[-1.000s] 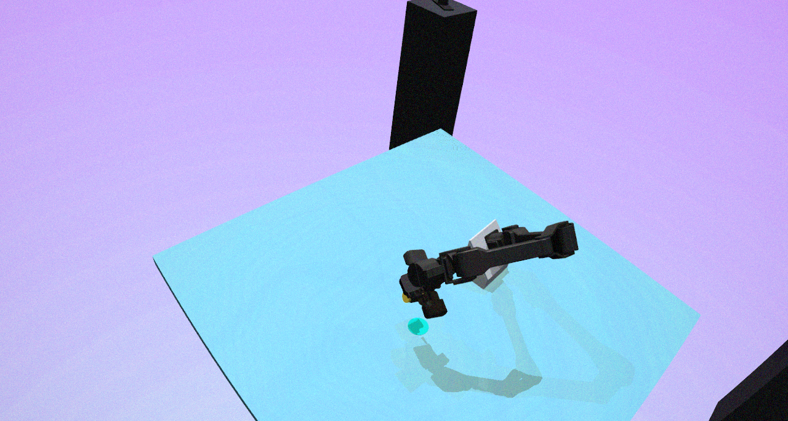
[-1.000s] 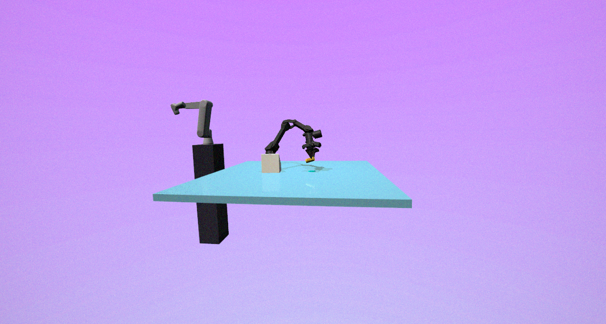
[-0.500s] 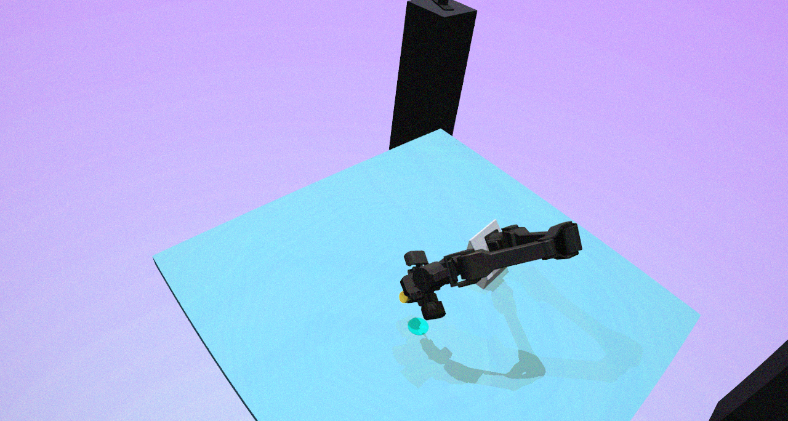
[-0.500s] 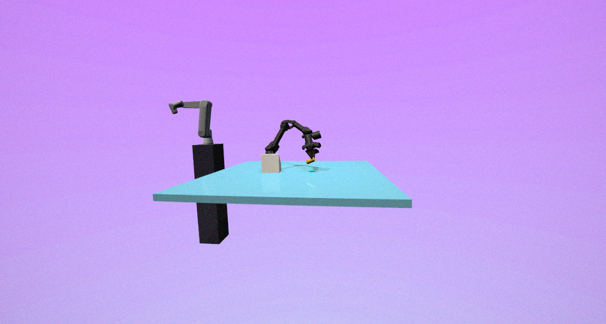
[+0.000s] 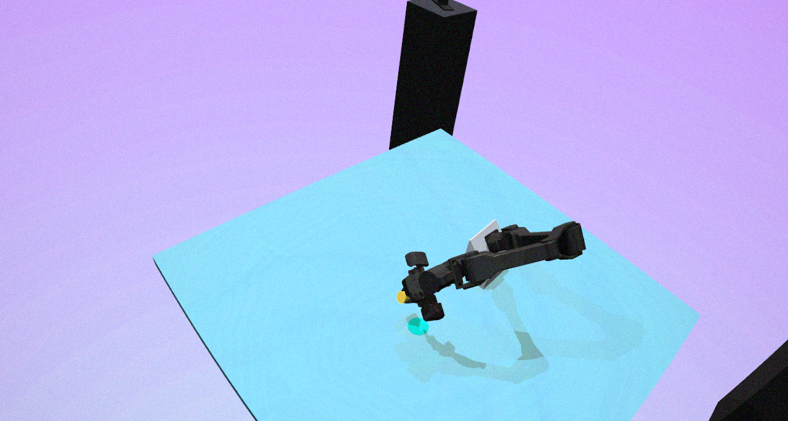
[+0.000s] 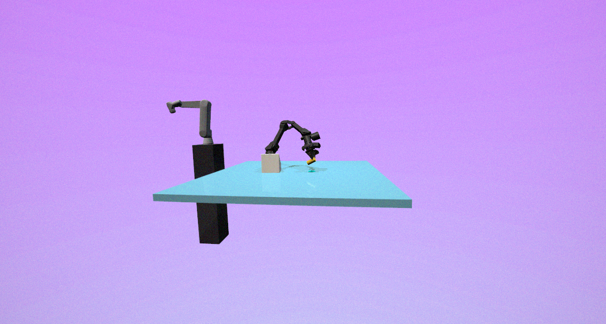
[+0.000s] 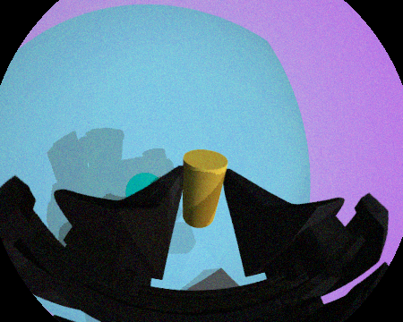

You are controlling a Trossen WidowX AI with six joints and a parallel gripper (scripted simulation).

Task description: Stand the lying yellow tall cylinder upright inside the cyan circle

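The cyan circle is 20 mm behind my gripper tip, 50 mm to the left of it and 100 mm below it. The rest, counted from my gripper tip: yellow cylinder (20 mm behind, 10 mm below).
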